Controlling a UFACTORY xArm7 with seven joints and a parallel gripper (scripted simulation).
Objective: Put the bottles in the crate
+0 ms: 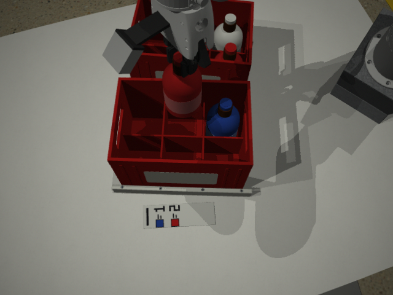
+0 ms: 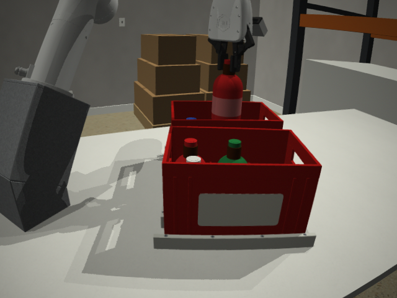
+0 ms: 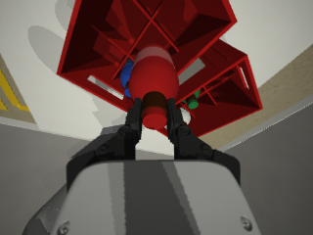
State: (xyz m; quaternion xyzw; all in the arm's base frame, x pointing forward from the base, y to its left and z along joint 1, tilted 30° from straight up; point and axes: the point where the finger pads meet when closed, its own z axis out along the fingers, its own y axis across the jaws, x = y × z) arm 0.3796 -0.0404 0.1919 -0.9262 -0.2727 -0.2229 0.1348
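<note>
Now: hand 70 mm above the red bottle. Also, from my hand: green bottle (220 mm below, 150 mm to the right, 20 mm behind); white bottle (220 mm to the right, 220 mm below, 110 mm behind); blue bottle (220 mm below, 90 mm behind, 10 mm to the left).
</note>
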